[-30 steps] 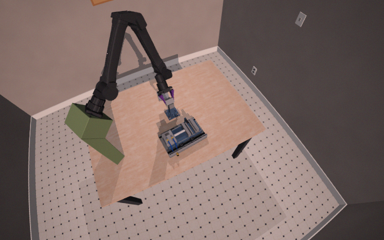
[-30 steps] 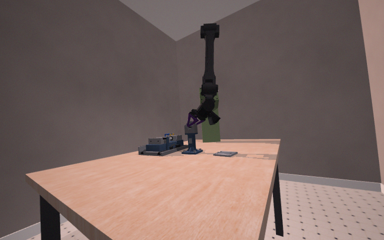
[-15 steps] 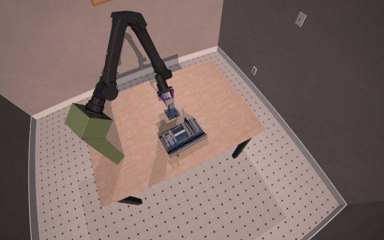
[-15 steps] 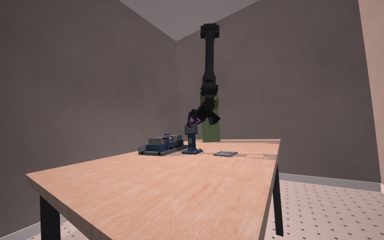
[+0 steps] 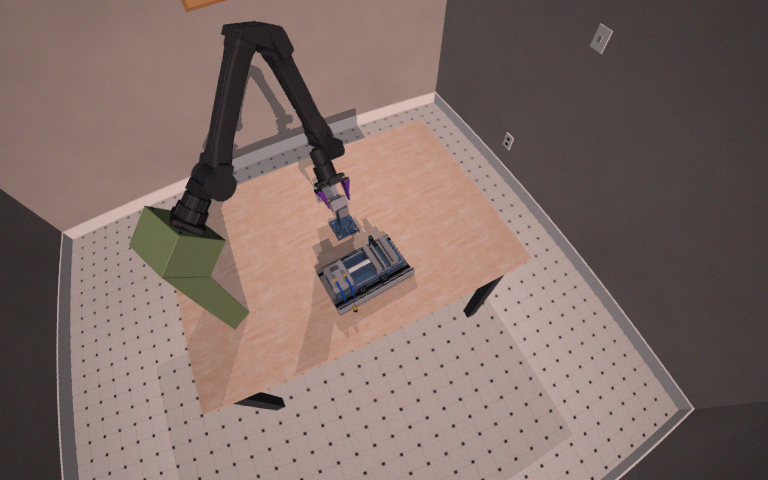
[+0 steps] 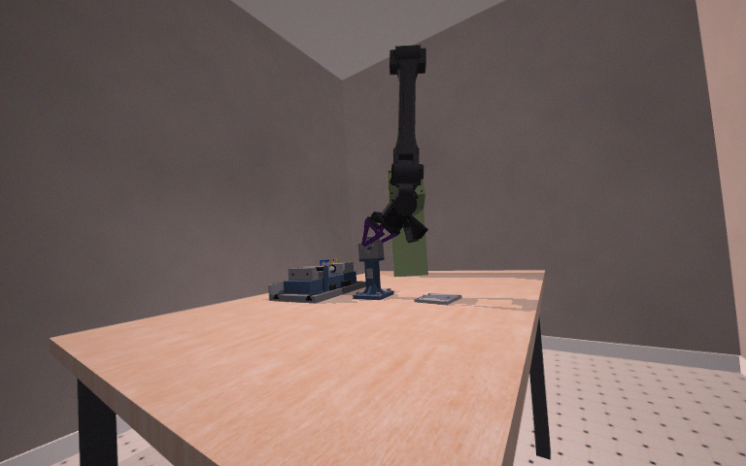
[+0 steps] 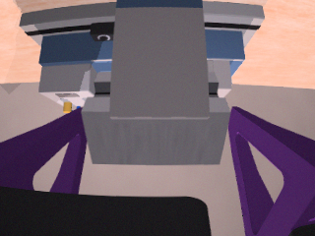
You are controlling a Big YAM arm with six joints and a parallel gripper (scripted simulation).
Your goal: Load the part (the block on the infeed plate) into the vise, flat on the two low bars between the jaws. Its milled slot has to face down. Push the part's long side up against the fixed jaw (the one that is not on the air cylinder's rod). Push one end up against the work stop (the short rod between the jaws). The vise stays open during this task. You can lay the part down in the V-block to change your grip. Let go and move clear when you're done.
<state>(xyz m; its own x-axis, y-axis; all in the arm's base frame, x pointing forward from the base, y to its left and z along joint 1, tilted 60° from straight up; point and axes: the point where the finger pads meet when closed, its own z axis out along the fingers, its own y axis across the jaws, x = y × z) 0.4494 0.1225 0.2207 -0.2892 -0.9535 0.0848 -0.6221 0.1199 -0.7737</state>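
My hand is 1 cm above the part. From my hand the other things lie so: work stop rod (12 cm ahead, 13 cm to the right, 7 cm below); moving jaw (11 cm ahead, 19 cm to the right, 8 cm below); cylinder rod (6 cm ahead, 21 cm to the right, 8 cm below).
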